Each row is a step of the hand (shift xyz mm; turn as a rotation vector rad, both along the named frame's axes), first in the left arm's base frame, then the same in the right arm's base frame.
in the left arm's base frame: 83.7 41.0 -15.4 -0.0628 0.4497 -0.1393
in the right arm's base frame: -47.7 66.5 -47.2 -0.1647 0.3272 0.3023
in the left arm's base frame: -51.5 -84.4 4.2 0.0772 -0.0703 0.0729
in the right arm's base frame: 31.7 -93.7 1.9 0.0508 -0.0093 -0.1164
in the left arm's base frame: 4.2 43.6 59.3 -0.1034 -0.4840 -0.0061
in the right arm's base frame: 48.5 55.4 3.1 0.0893 -0.4652 -0.1436
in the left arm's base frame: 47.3 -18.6 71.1 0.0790 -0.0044 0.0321
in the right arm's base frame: 52.7 22.6 -65.9 0.0039 0.0378 -0.0765
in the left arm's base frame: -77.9 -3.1 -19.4 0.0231 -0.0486 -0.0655
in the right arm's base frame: 8.5 -40.4 68.9 -0.0629 -0.0500 -0.0271
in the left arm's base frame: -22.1 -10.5 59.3 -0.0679 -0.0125 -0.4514
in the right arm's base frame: 64.1 -2.6 -0.7 -0.3969 -0.1595 0.1598
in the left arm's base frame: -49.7 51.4 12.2 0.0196 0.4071 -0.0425
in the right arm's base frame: 21.7 27.1 63.7 -0.0968 0.3504 0.1891
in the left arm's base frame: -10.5 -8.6 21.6 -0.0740 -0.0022 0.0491
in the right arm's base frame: 24.8 -6.1 -0.5 0.0710 -0.0198 0.0496
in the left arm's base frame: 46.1 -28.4 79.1 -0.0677 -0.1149 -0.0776
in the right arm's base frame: 61.8 15.7 -71.5 -0.0354 -0.1488 0.0206
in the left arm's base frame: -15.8 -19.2 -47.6 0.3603 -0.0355 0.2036
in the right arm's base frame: -36.7 -36.0 15.6 0.0731 0.1741 -0.3700
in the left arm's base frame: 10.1 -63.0 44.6 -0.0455 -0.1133 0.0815
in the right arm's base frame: 46.1 -38.6 -49.5 0.1055 -0.0957 -0.0356
